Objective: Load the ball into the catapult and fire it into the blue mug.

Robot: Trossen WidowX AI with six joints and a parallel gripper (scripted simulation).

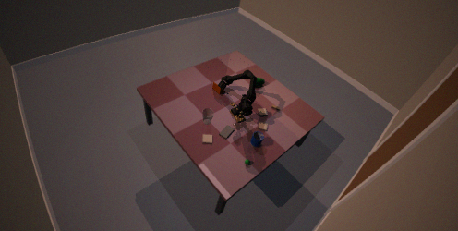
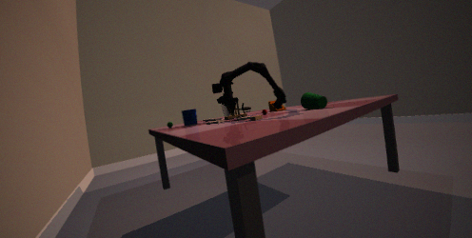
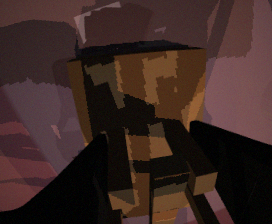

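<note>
The red ball lies 100 mm behind my gripper tip, 210 mm to the left of it and 20 mm below it. Also, from my gripper tip: dark plate (40 mm ahead, 190 mm to the right, 30 mm below); then blue mug (260 mm ahead, 90 mm to the right, 10 mm below); then catapult (60 mm behind, 40 mm to the left, 20 mm above).
</note>
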